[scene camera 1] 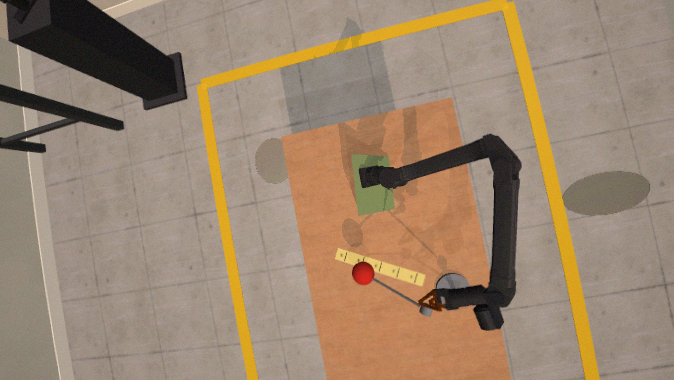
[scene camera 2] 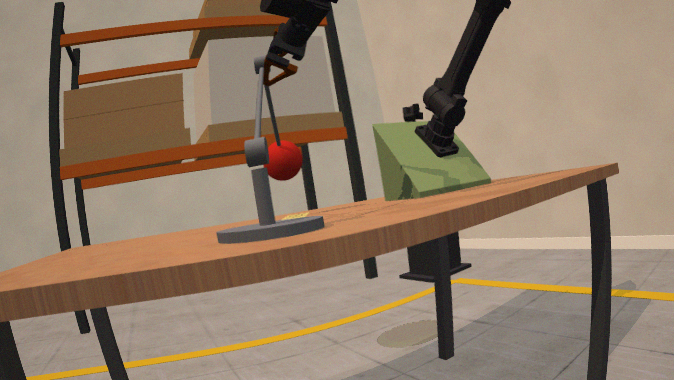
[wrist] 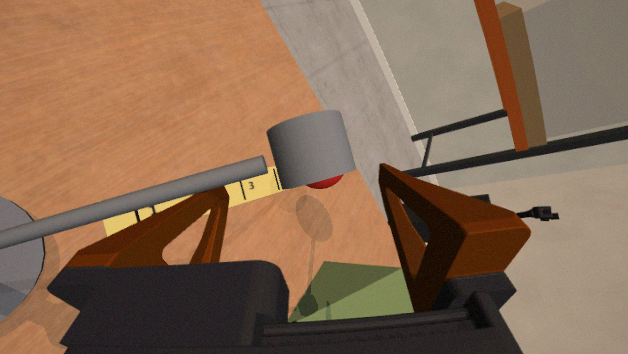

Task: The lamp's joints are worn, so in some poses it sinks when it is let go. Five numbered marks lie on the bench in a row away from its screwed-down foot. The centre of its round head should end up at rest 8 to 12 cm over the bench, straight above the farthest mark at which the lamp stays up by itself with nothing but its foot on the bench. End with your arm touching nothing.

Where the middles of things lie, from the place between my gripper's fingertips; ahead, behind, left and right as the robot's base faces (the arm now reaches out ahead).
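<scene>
The yellow numbered strip (scene camera 1: 410,276) is 60 mm behind my hand, 140 mm to the right of it and 310 mm below it. As for the round grey foot (scene camera 2: 267,228), my gripper is 260 mm above it and 190 mm to the right of it, and it is also 110 mm short of that foot.
</scene>
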